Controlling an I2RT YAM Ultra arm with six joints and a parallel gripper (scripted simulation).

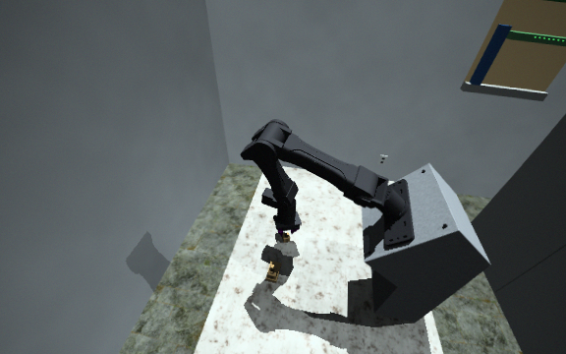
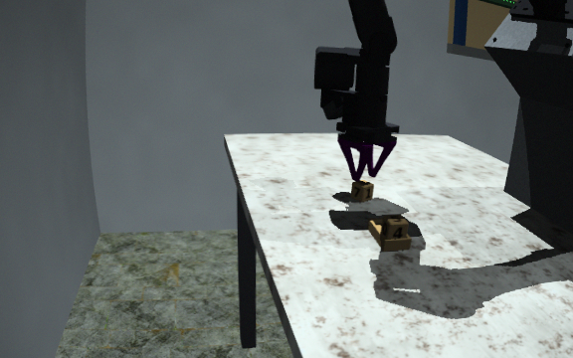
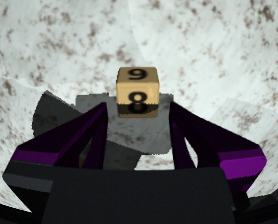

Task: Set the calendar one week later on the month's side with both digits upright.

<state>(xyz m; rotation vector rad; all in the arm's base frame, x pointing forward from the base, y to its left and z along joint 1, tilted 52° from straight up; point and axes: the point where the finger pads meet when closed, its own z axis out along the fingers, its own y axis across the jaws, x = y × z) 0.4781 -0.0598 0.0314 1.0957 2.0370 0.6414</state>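
Now: hand 30 mm above the wooden digit cube.
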